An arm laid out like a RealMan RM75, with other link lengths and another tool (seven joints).
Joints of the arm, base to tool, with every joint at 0 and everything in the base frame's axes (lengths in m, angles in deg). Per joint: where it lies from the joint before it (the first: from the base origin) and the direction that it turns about. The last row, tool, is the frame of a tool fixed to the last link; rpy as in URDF.
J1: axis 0 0 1 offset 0 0 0.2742
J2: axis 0 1 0 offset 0 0 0
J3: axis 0 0 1 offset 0 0 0.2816
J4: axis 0 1 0 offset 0 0 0
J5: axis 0 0 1 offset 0 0 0.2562
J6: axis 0 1 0 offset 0 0 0
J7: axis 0 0 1 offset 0 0 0.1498
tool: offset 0.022 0.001 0.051 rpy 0 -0.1 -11.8
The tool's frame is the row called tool.
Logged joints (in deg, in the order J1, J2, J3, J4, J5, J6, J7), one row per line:
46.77, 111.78, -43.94, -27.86, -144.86, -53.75, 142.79
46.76, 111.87, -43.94, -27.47, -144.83, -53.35, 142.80
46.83, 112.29, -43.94, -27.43, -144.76, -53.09, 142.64
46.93, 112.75, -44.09, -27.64, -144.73, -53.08, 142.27
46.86, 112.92, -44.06, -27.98, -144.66, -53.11, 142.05
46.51, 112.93, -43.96, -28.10, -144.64, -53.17, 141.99
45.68, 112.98, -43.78, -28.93, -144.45, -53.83, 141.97
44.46, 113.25, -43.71, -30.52, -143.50, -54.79, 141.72
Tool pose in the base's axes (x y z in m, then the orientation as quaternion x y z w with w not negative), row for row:
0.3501, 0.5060, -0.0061, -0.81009, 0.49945, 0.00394, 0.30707
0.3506, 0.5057, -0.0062, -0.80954, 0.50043, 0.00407, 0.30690
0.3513, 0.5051, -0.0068, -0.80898, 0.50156, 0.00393, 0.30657
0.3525, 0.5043, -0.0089, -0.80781, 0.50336, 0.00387, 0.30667
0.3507, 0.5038, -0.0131, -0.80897, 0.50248, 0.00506, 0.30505
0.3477, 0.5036, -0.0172, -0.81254, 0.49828, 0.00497, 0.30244
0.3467, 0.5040, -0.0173, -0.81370, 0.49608, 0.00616, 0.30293
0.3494, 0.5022, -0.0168, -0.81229, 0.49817, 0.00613, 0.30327
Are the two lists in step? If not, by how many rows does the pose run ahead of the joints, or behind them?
The pose runs 2 rows behind the joints: the pose in row i belongs to the joints in row i - 2.
